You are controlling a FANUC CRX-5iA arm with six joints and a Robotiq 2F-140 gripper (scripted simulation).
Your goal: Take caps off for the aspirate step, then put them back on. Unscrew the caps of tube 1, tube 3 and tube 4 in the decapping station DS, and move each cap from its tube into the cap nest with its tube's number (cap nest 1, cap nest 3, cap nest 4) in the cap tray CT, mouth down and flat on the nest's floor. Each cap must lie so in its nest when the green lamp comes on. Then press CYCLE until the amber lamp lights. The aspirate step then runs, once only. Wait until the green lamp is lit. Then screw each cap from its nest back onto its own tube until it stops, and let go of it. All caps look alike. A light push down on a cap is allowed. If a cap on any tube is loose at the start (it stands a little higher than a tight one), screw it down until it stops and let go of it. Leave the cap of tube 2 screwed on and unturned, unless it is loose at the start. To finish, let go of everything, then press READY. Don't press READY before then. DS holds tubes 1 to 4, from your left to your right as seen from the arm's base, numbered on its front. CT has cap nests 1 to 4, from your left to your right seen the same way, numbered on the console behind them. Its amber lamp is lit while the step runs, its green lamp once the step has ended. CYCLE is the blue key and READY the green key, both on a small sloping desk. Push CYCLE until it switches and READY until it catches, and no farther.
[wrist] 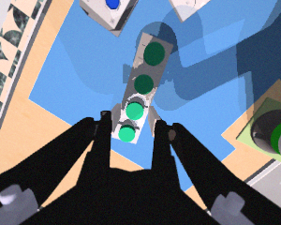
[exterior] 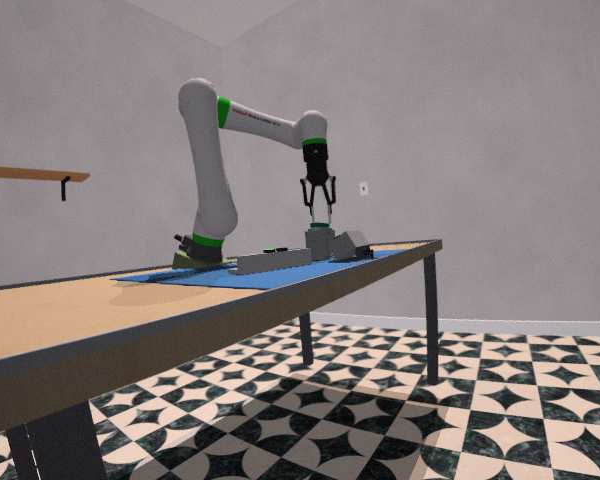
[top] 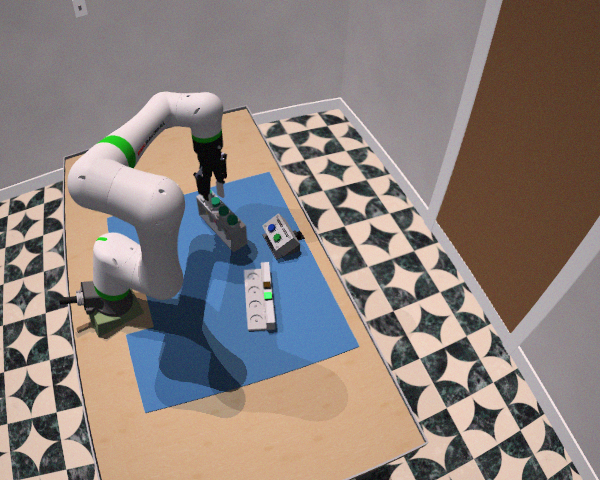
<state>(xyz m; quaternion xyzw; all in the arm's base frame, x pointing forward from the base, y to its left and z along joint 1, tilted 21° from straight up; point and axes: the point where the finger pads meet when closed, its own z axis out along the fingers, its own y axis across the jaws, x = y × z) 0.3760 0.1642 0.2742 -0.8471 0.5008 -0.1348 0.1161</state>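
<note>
The green ready key lies 190 mm to the right of my hand, 150 mm ahead of it and 80 mm below it. Also, from my hand: sloping key desk 170 mm to the right, 170 mm ahead, 100 mm below; then blue cycle key 150 mm ahead, 140 mm to the right, 80 mm below.
</note>
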